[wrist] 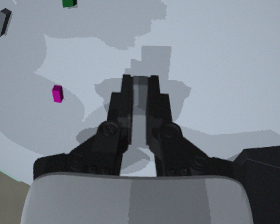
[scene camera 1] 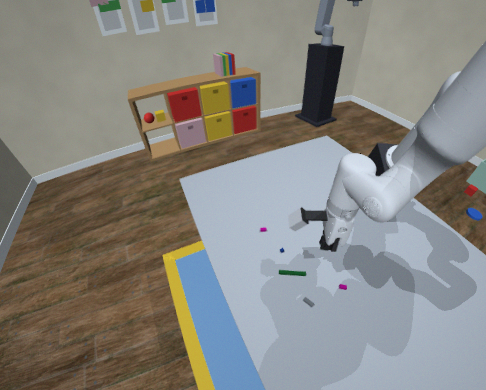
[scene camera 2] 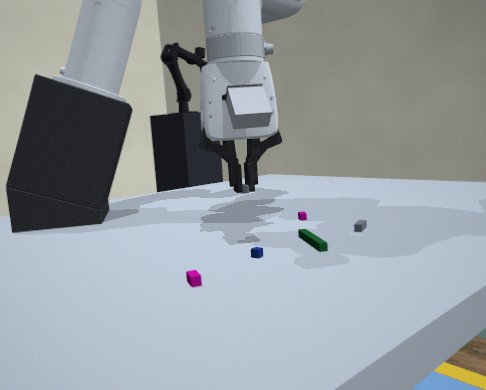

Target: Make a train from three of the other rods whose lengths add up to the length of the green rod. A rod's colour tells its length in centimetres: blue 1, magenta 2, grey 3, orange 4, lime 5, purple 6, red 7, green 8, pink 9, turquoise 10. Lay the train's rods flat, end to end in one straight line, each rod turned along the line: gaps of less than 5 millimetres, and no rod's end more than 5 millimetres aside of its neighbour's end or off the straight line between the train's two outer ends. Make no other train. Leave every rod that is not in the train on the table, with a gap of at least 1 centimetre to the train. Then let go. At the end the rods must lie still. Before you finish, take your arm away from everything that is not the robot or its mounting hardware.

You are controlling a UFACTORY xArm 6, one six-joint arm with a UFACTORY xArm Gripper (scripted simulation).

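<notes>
You'd find my gripper (scene camera 1: 324,246) in the picture here, and the wrist view has the gripper too (wrist: 140,90).
</notes>
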